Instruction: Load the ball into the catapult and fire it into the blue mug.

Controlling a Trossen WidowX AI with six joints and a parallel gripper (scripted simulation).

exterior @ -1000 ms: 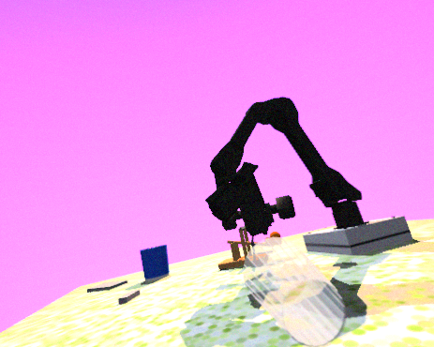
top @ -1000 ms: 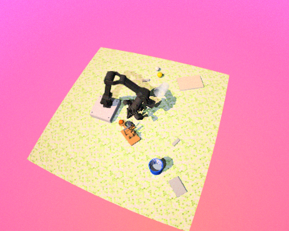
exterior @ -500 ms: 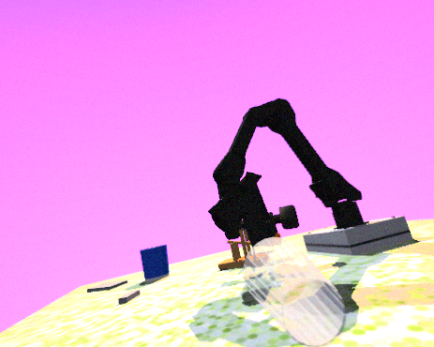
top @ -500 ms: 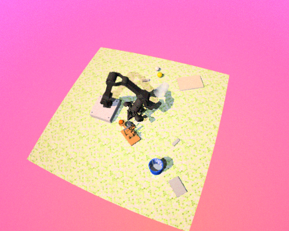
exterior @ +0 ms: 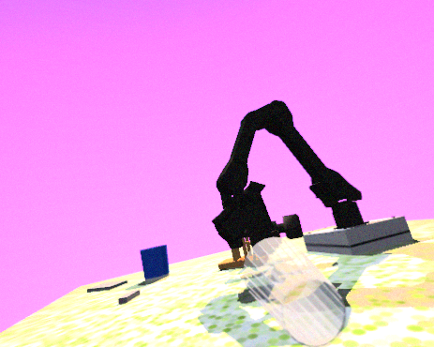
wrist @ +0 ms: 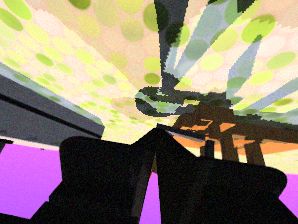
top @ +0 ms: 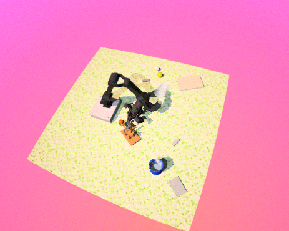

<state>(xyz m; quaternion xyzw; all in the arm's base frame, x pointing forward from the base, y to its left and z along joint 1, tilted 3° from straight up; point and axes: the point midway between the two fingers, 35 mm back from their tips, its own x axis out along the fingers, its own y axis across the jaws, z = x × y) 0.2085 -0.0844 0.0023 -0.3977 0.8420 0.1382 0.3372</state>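
My gripper tip is 40 mm past the orange ball, 30 mm to the left of it and 30 mm below it. From my gripper tip the other things lie so: blue mug (300 mm to the right, 280 mm ahead); then yellow ball (490 mm to the left, 130 mm ahead, 10 mm below); then orange catapult (50 mm to the right, 20 mm ahead, 20 mm above).
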